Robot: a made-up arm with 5 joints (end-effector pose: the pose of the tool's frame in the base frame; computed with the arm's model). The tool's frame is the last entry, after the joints.
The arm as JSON. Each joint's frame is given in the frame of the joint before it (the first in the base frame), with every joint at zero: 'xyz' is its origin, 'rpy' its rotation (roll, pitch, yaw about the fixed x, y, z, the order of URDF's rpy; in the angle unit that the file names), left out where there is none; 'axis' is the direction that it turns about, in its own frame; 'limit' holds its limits. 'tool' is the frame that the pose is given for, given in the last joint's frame.
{
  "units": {
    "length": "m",
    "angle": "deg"
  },
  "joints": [
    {
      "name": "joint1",
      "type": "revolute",
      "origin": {
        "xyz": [
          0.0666,
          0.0,
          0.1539
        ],
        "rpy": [
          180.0,
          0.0,
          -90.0
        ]
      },
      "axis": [
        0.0,
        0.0,
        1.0
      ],
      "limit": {
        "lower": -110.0,
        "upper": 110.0
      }
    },
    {
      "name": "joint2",
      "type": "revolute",
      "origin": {
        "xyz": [
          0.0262,
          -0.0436,
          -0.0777
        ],
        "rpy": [
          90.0,
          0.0,
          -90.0
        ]
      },
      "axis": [
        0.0,
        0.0,
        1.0
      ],
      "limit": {
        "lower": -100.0,
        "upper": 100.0
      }
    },
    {
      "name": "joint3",
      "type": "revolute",
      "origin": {
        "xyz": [
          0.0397,
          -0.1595,
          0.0
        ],
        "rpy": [
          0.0,
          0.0,
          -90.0
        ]
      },
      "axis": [
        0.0,
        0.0,
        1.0
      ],
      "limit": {
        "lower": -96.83,
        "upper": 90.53
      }
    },
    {
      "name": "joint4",
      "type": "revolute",
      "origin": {
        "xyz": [
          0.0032,
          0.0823,
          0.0
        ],
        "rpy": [
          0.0,
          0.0,
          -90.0
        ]
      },
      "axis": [
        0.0,
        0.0,
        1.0
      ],
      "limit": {
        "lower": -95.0,
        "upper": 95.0
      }
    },
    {
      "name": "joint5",
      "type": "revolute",
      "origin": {
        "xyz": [
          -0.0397,
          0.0,
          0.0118
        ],
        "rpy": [
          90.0,
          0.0,
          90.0
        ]
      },
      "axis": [
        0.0,
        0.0,
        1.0
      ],
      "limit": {
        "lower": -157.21,
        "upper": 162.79
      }
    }
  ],
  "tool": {
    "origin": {
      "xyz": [
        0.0,
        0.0,
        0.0
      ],
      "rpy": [
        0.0,
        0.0,
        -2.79
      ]
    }
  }
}
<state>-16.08 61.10 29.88 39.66 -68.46</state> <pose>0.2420 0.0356 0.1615 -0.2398 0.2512 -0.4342 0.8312</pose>
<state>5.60 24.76 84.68 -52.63 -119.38</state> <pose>0.2083 -0.0284 0.2479 0.2430 -0.1501 -0.8605 0.4218</pose>
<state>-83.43 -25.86 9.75 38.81 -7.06</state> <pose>0.0952 0.1221 0.4030 0.4029 -0.3804 0.4985 0.6666</pose>
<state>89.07 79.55 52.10 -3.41 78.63</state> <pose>0.0543 -0.1310 0.1267 0.3247 0.0430 -0.1088 0.9385</pose>
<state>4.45 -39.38 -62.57 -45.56 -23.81</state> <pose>-0.0148 -0.0081 0.4813 -0.1684 0.8604 -0.1288 0.4635</pose>
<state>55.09 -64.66 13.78 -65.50 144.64</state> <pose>0.0252 0.0342 0.4372 0.9630 -0.1434 0.1567 0.1658</pose>
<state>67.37 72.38 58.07 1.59 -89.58</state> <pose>0.1034 -0.1256 0.1479 -0.0776 0.3502 -0.9189 0.1642</pose>
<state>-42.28 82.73 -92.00 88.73 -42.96</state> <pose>0.2944 0.1877 0.1898 0.0638 -0.0661 -0.0301 0.9953</pose>
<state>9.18 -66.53 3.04 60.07 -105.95</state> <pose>0.0511 -0.0121 0.4090 0.5558 -0.4700 -0.5875 0.3536</pose>
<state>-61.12 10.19 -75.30 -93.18 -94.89</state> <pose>0.1303 0.0856 0.4722 -0.8135 0.1522 -0.1761 0.5330</pose>
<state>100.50 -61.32 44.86 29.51 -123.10</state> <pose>0.0453 -0.0361 0.3604 -0.1367 0.6070 0.7196 0.3083</pose>
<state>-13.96 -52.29 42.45 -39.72 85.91</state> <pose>0.1167 -0.0024 0.4080 -0.5326 -0.7726 0.2590 0.2288</pose>
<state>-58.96 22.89 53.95 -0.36 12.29</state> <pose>0.1683 0.1411 0.2451 0.0492 -0.1069 0.5586 0.8210</pose>
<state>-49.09 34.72 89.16 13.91 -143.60</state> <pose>0.1393 0.0619 0.2433 -0.4014 -0.0546 -0.6863 0.6040</pose>
